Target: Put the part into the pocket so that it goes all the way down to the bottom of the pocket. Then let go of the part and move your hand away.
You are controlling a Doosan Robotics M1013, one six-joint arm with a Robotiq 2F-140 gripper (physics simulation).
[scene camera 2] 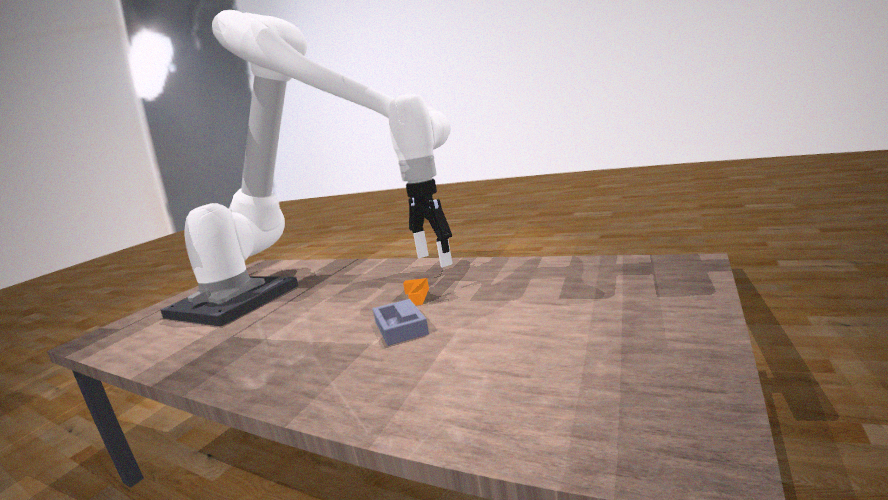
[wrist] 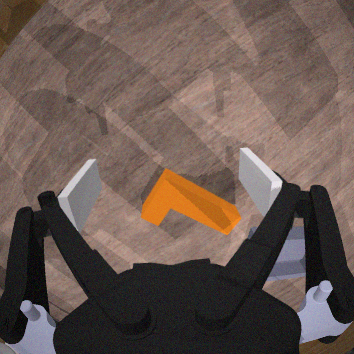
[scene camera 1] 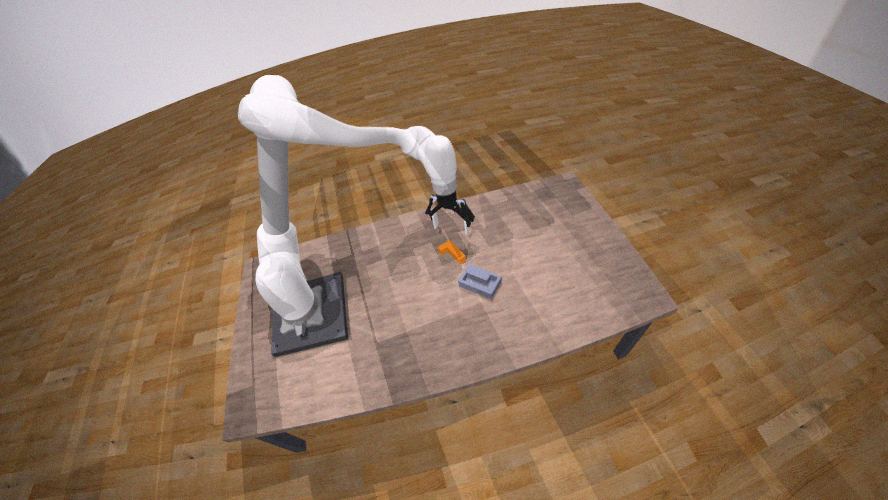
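Where they show: gripper, fingertip midpoint: (scene camera 2: pixel 434 261) (wrist: pixel 168 168) (scene camera 1: pixel 451 229); arm's base at its link origin: (scene camera 2: pixel 226 291) (scene camera 1: pixel 302 310).
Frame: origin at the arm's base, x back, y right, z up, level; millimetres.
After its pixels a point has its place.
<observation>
The orange L-shaped part (scene camera 1: pixel 452 251) @[x -643, y -82, z -1 mm] (scene camera 2: pixel 416 290) @[x -665, y -59, z -1 mm] (wrist: pixel 165 195) @[x -634, y -129, z -1 mm] lies on the table, beside the block and apart from it. The blue-grey block (scene camera 1: pixel 479 289) @[x -686, y 132, z 3 mm] (scene camera 2: pixel 407 334) @[x -752, y 137, z -18 mm] (wrist: pixel 289 261) @[x -704, y 134, z -25 mm] with the pocket in its top stands on the table; in the wrist view it is partly hidden behind the right finger. The pocket shows empty in both scene views. My gripper (scene camera 1: pixel 451 230) @[x -668, y -165, z 40 mm] (scene camera 2: pixel 433 254) @[x -668, y -165, z 40 mm] (wrist: pixel 168 168) @[x -668, y -165, z 40 mm] is open with nothing between its fingers. It hangs above the table, higher than the part. In the wrist view the part shows between the two fingertips, below them.
The wooden table (scene camera 1: pixel 428 347) @[x -450, y 281, z -31 mm] (scene camera 2: pixel 528 372) @[x -1028, y 215, z -31 mm] carries the part and the block. The arm's dark base plate (scene camera 1: pixel 340 310) @[x -160, y 50, z 1 mm] (scene camera 2: pixel 186 315) @[x -10, y 162, z -10 mm] is fixed at the table's left end in the scene views. Shadows of the arm fall across the table top.
</observation>
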